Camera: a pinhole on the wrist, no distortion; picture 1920 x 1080 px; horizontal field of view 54.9 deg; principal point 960.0 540.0 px. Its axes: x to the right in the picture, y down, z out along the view. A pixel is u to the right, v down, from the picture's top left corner.
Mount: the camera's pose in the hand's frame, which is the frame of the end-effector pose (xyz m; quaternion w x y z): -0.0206 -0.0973 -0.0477 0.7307 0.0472 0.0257 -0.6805
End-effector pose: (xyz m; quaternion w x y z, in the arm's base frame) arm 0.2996 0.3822 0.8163 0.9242 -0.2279 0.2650 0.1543
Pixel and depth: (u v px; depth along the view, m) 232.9 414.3 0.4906
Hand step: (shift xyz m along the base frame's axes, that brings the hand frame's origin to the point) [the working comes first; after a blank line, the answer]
In the camera's frame: -0.1930 -0.0334 0.4906

0.1100 0.2520 0.3780
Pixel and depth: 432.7 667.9 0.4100
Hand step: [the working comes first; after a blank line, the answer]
In the camera's frame: -0.1170 0.0284 0.4100

0.1557 0.1670 0.2957
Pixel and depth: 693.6 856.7 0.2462
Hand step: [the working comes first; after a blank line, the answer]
In the camera's frame: -0.0355 0.0422 0.2462

0.1292 0.0318 0.1746
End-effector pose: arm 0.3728 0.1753 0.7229 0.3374 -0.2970 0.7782 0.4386
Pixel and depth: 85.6 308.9 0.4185
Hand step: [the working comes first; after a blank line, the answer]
In the camera's frame: -0.1980 -0.0523 0.4185

0.1215 0.3807 -0.0476
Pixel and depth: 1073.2 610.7 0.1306
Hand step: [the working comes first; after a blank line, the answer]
In the camera's frame: 0.0080 0.0050 0.1306

0.1224 0.0231 -0.0742
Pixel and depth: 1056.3 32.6 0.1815
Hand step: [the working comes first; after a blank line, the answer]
In the camera's frame: 0.0095 -0.0498 0.1815

0.1766 0.0706 -0.0541
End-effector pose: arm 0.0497 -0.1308 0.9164 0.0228 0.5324 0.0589 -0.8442
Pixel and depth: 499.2 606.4 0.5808
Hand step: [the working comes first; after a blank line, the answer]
In the camera's frame: -0.1448 0.0209 0.5808

-0.4787 -0.0556 0.2566
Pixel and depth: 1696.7 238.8 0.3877
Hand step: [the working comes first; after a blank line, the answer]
In the camera's frame: 0.1545 -0.0632 0.3877

-0.2808 0.2514 0.2331
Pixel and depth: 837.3 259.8 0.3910
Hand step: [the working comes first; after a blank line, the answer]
In the camera's frame: -0.0260 -0.0593 0.3910

-0.2782 0.0709 0.2373
